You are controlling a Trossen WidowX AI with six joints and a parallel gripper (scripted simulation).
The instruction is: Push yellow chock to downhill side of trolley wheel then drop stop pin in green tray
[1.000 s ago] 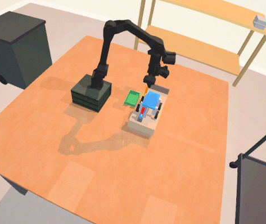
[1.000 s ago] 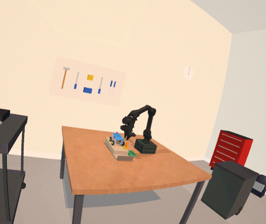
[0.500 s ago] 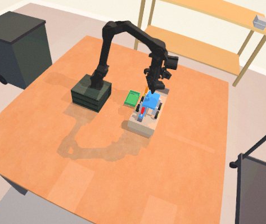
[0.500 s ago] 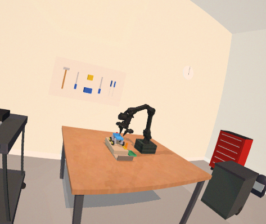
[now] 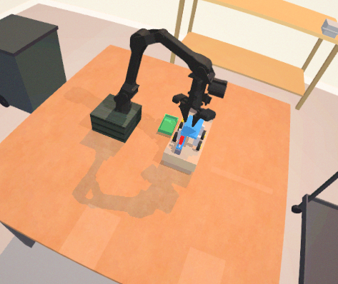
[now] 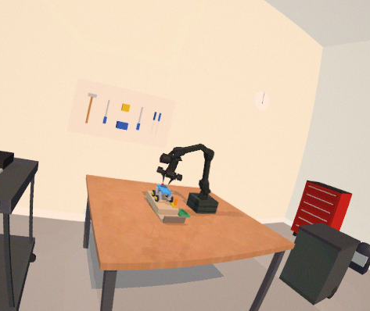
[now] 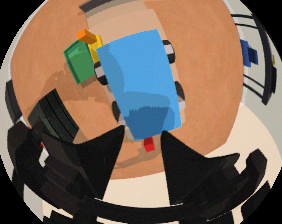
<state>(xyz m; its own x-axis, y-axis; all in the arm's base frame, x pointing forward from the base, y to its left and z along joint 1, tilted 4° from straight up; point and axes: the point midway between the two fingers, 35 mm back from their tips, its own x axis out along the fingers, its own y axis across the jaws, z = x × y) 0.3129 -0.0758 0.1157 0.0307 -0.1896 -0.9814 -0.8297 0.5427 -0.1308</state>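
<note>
My gripper tip is 7 cm to the left of the red-headed stop pin, 6 cm above it and 2 cm past it. Also, from my gripper tip: blue trolley 7 cm below, 2 cm to the left, 2 cm ahead; yellow chock 12 cm to the left, 10 cm below, 3 cm behind; beige ramp 14 cm below, 3 cm to the left, 2 cm ahead.
</note>
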